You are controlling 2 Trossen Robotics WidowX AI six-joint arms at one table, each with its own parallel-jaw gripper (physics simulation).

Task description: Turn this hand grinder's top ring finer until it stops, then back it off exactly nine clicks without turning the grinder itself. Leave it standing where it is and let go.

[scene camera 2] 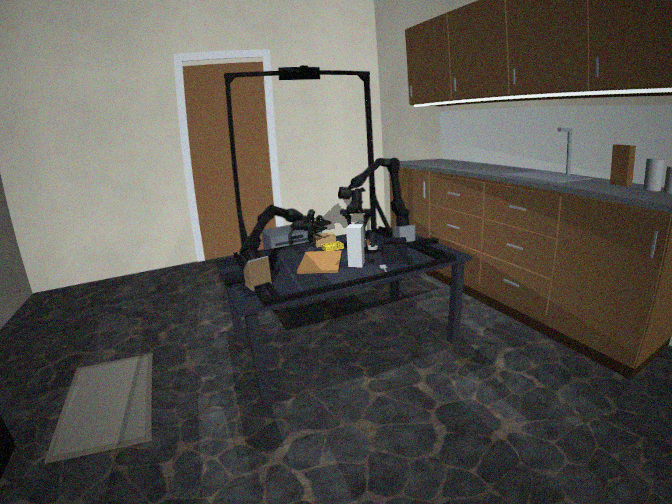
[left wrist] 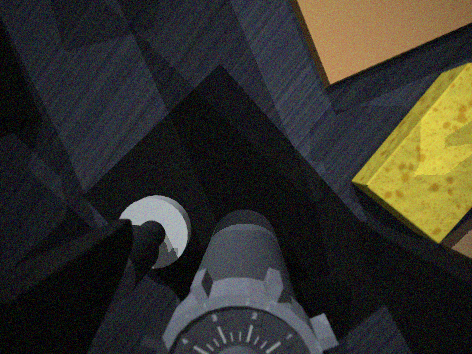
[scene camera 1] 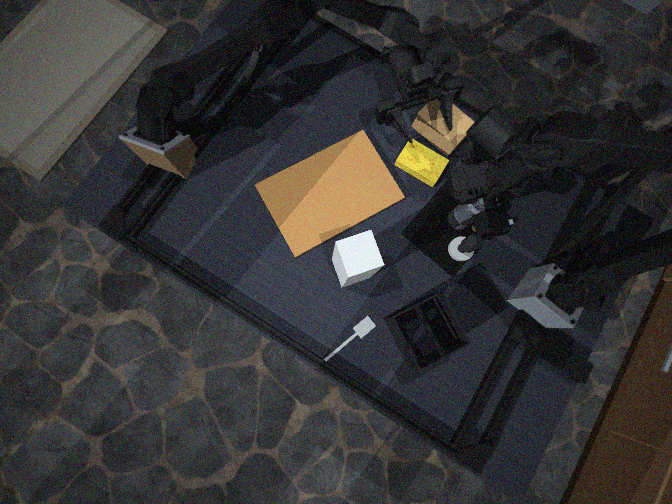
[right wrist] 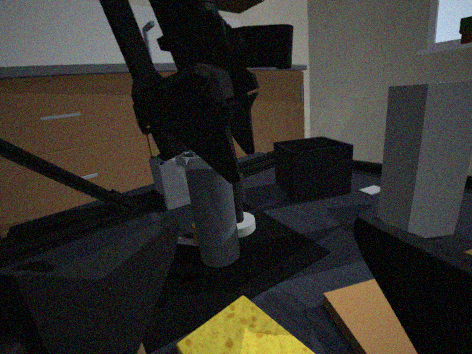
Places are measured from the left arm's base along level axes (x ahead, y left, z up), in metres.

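Where they show: left gripper, fingertip midpoint: [left wrist: 246,230] [scene camera 1: 458,204] [right wrist: 244,165]; right gripper, fingertip midpoint: [scene camera 2: 329,225] [scene camera 1: 431,136] [right wrist: 266,225]; left arm's base, link origin: [scene camera 2: 403,225] [scene camera 1: 563,294] [right wrist: 174,152]; right arm's base, link origin: [scene camera 2: 255,262] [scene camera 1: 155,135].
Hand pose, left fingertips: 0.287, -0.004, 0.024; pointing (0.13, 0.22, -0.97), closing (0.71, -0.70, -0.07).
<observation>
Things, the pixels of their top centre, and the offset from my left fingertips, as dx, dy, dz.
- grey hand grinder, top centre: [right wrist: 203,139] [scene camera 1: 486,197] -0.033, -0.031, +0.033
- black mat, top centre: [left wrist: 246,238] [right wrist: 221,257] [scene camera 1: 457,218] [scene camera 2: 361,247] -0.030, -0.031, -0.127
- small tan block, top centre: [scene camera 1: 447,118] [scene camera 2: 324,234] +0.142, -0.188, -0.069
- white disc with a dark peg, top centre: [left wrist: 104,275] [right wrist: 232,176] [scene camera 1: 475,241] [scene camera 2: 372,233] -0.080, +0.027, -0.037
- yellow sponge, top centre: [left wrist: 454,155] [scene camera 1: 423,159] [scene camera 2: 332,243] +0.124, -0.083, -0.099
- orange board, top centre: [scene camera 1: 330,191] [scene camera 2: 320,260] +0.247, +0.119, -0.114
- white box, top centre: [right wrist: 432,83] [scene camera 1: 359,253] [scene camera 2: 354,226] +0.091, +0.231, +0.071
- black bin, top centre: [scene camera 1: 431,330] [right wrist: 309,143] [scene camera 2: 394,240] -0.118, +0.239, -0.029
- small white paddle, top centre: [scene camera 1: 348,340] -0.009, +0.361, -0.127
The grey hand grinder [scene camera 1: 466,212] [left wrist: 245,260] [right wrist: 213,214] stands upright on a black mat [scene camera 1: 429,232] [left wrist: 227,147] [right wrist: 270,260]. Its notched top ring with a numbered dial [left wrist: 234,316] shows at the bottom of the left wrist view. My left gripper [scene camera 1: 486,222] [scene camera 2: 356,202] [right wrist: 244,165] is open wide, with its fingers on either side of the grinder's top and apart from it. My right gripper [scene camera 1: 429,117] [scene camera 2: 316,222] is open and empty, over a small tan block [scene camera 1: 441,130] at the back.
A white disc with a dark peg [scene camera 1: 459,248] [left wrist: 164,221] [right wrist: 246,225] stands beside the grinder. A yellow sponge [scene camera 1: 422,161] [left wrist: 392,179] [right wrist: 238,330], an orange board [scene camera 1: 329,192], a white box [scene camera 1: 357,257], a black bin [scene camera 1: 429,325] [right wrist: 313,165] and a small white paddle [scene camera 1: 356,332] lie on the table.
</observation>
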